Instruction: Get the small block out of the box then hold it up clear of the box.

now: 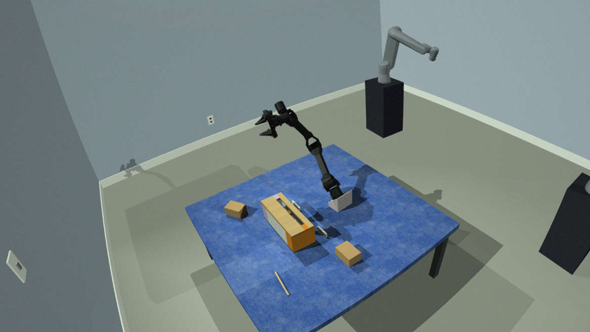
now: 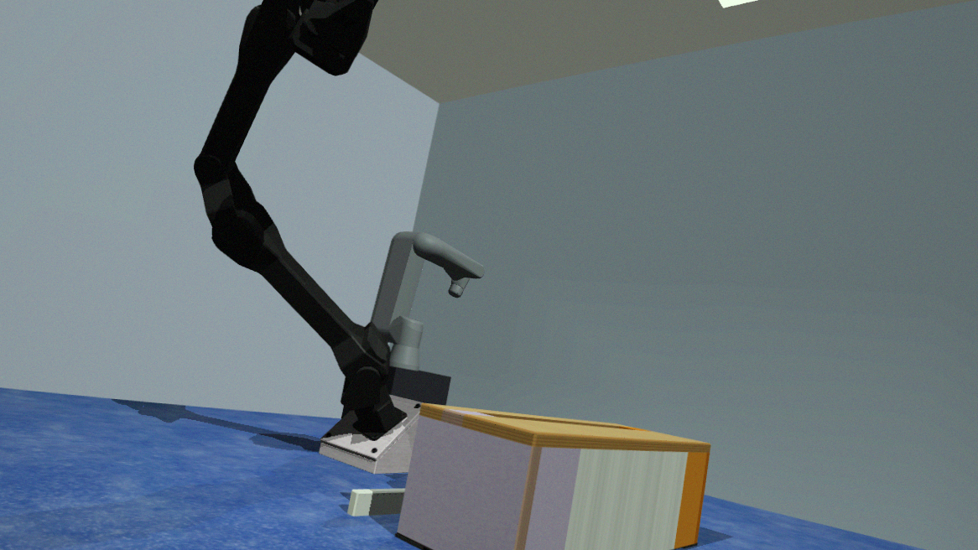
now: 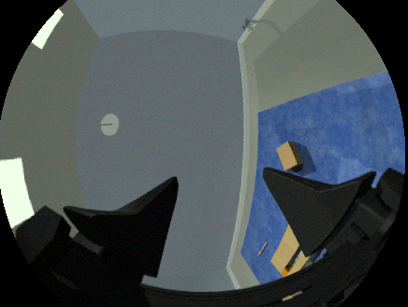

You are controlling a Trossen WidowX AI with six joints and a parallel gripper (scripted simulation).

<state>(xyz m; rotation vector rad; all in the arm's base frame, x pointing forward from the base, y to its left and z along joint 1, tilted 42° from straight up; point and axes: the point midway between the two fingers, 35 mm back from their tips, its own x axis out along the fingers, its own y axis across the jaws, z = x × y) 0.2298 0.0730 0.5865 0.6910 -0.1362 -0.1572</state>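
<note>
The brown block lies 42 cm below my gripper tip, 33 cm to the left of it and 2 cm ahead of it. Also, from my gripper tip: thin wooden stick (71 cm to the left, 51 cm below, 27 cm ahead); box (45 cm below, 35 cm to the left).
</note>
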